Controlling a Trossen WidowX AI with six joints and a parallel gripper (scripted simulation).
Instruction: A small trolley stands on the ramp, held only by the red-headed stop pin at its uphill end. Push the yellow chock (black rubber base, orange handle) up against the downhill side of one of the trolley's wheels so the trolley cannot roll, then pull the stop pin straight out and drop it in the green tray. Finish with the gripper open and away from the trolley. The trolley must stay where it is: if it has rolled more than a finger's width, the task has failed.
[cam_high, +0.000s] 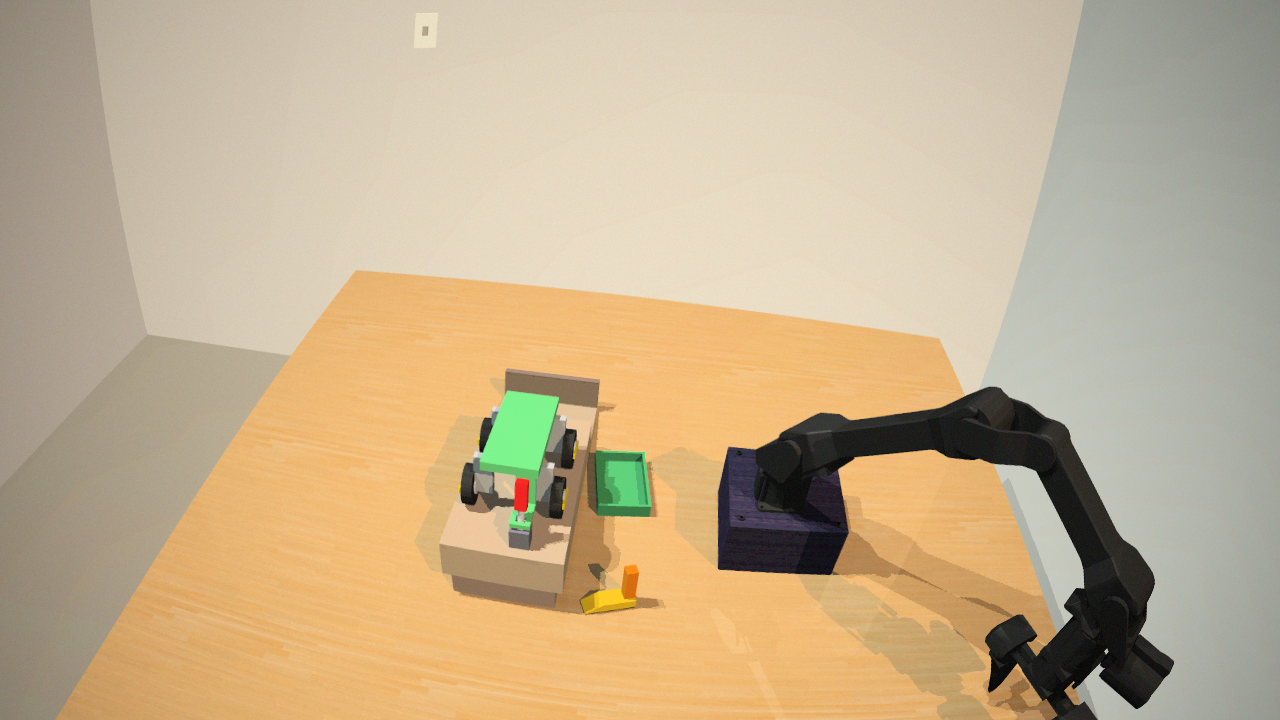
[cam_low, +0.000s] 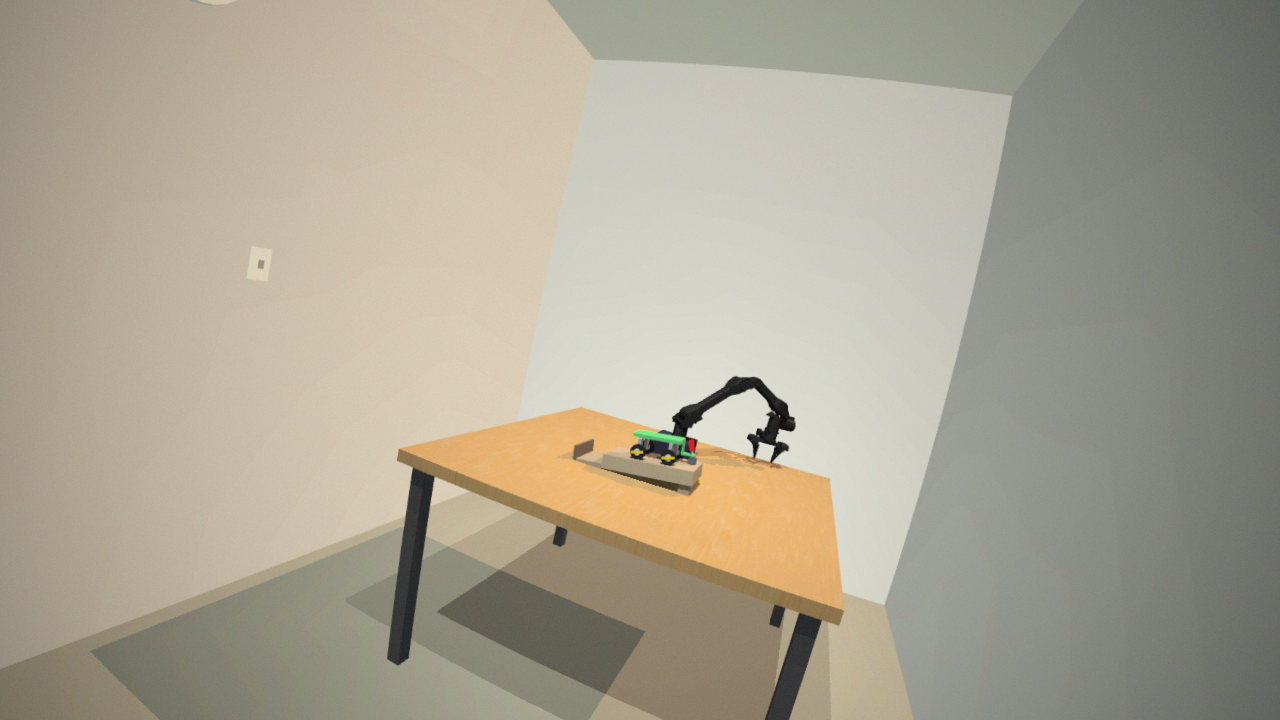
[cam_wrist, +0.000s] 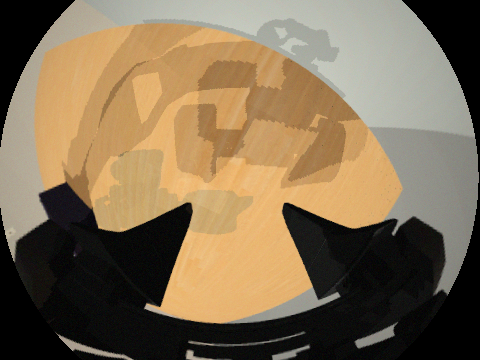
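My gripper tip is 50 cm short of the yellow chock, 20 cm to the left of it and 1 cm above it. The rest, counted from my gripper tip: green tray: 50 cm ahead, 42 cm to the right, 4 cm below; then red-headed stop pin: 61 cm ahead, 22 cm to the right, 10 cm above; then green-topped trolley: 63 cm ahead, 33 cm to the right, 8 cm above.
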